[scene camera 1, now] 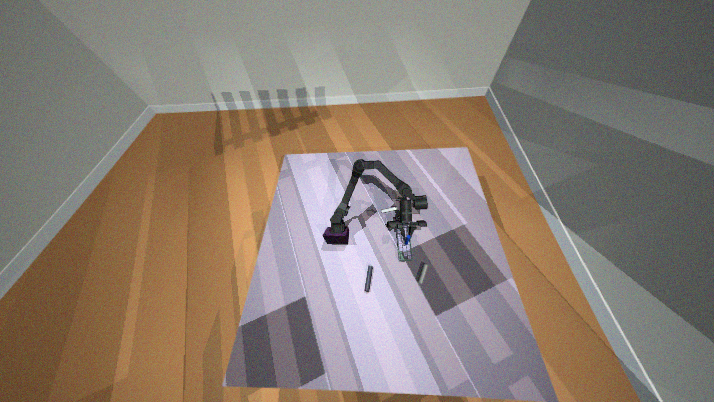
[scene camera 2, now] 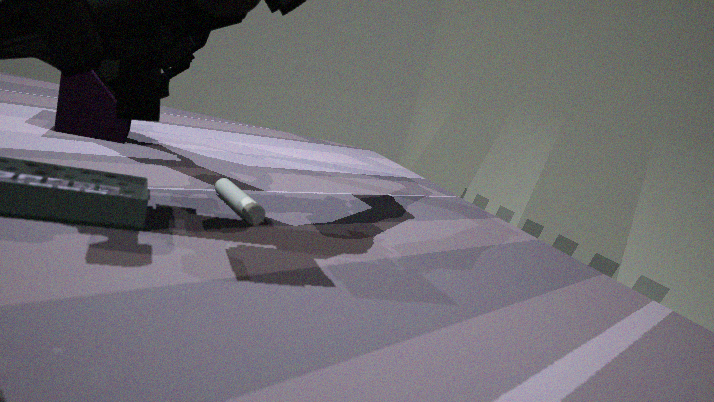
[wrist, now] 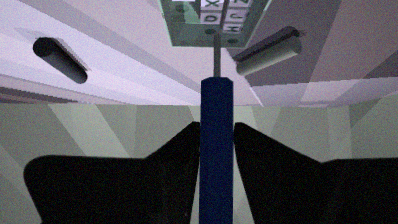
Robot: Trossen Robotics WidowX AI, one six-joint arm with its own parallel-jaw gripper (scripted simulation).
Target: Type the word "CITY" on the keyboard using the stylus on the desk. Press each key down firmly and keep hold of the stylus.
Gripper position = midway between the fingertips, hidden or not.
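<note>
My gripper (wrist: 216, 130) is visible, together with a dark cylinder (wrist: 45, 48) and a pale cylinder (scene camera 2: 250, 210). In scene camera 2 the dark cylinder is out of frame.
</note>
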